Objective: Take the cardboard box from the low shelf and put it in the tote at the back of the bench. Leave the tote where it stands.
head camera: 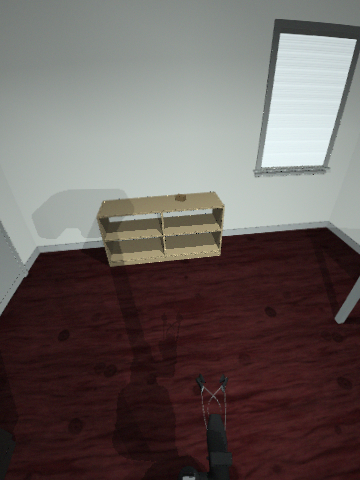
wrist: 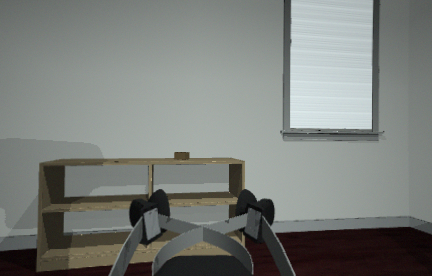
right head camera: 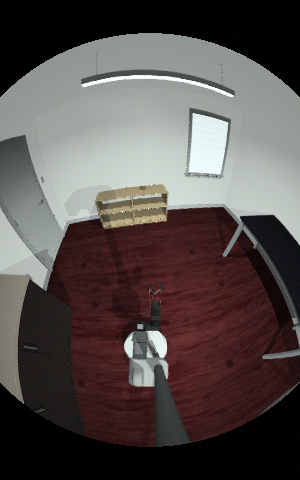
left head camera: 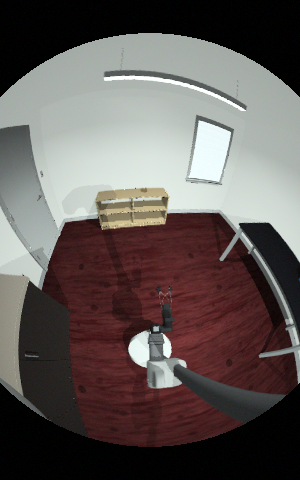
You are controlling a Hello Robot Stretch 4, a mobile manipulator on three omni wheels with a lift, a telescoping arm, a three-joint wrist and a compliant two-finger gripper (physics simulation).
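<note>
The cardboard box is small and brown. It sits on the top board of the low wooden shelf, right of its middle. My gripper is open with its fingertips apart, pointing toward the shelf, well short of it. The black bench stands at the right. A sliver of the blue tote shows at the right edge of the left head view.
A bench leg shows at the right of the head view. A dark cabinet with a light top stands at the left. A grey door is behind it. A window is right of the shelf.
</note>
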